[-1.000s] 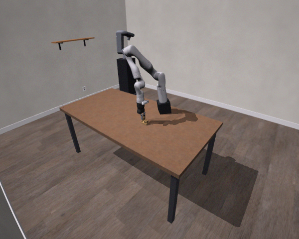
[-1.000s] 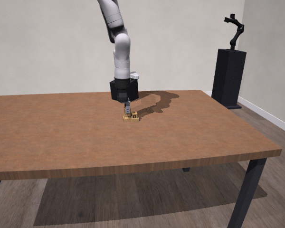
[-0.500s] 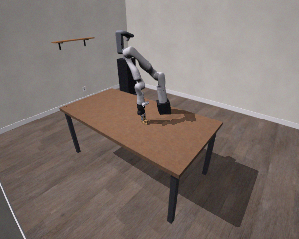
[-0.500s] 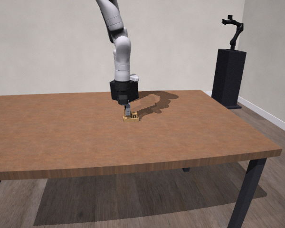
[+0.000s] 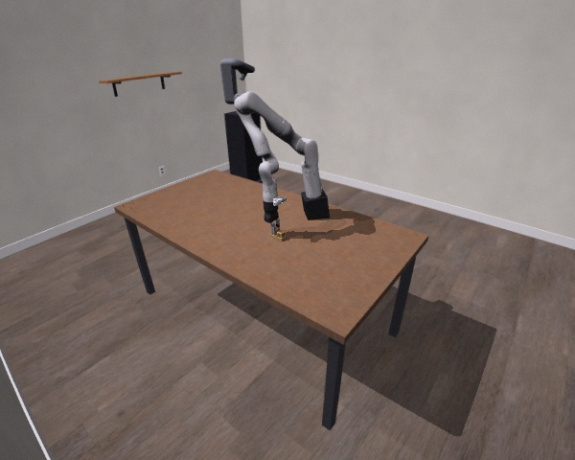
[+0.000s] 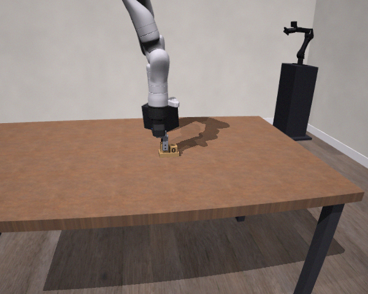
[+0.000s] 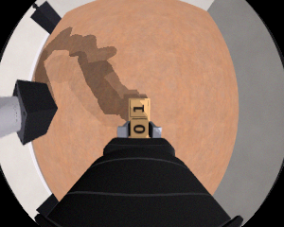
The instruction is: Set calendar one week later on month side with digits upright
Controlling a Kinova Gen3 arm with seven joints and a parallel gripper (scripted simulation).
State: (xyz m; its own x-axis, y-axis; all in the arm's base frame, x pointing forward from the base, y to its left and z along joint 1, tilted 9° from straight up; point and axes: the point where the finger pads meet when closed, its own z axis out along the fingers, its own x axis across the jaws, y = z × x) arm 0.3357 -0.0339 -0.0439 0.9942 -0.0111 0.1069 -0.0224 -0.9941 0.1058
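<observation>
My gripper is now 2 cm to the right of the wooden tray and 4 cm above it.
</observation>
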